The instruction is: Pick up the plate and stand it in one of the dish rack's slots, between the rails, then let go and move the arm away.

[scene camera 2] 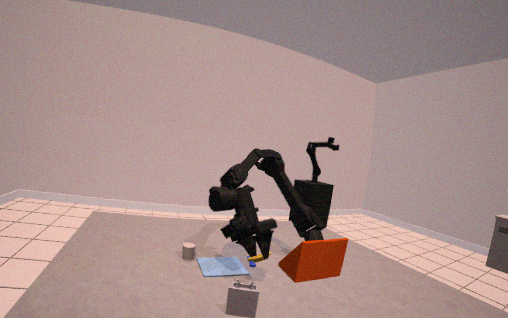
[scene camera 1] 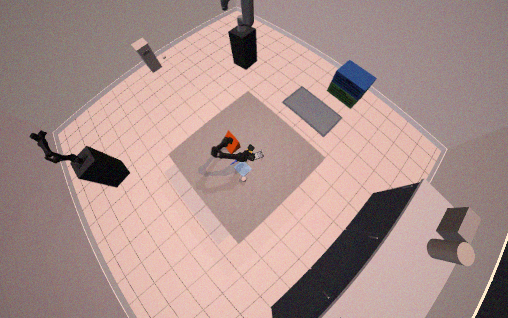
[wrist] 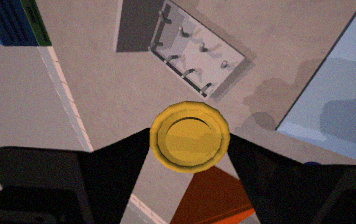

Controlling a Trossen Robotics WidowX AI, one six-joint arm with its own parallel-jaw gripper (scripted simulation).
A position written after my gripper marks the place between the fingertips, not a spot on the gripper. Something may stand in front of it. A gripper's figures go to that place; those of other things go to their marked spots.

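Distance from the lens: my gripper (scene camera 2: 260, 259), 0.71 m from the lens; a light blue sheet (scene camera 2: 225, 266), 0.85 m from the lens. My gripper is nearer to the lens than the light blue sheet.
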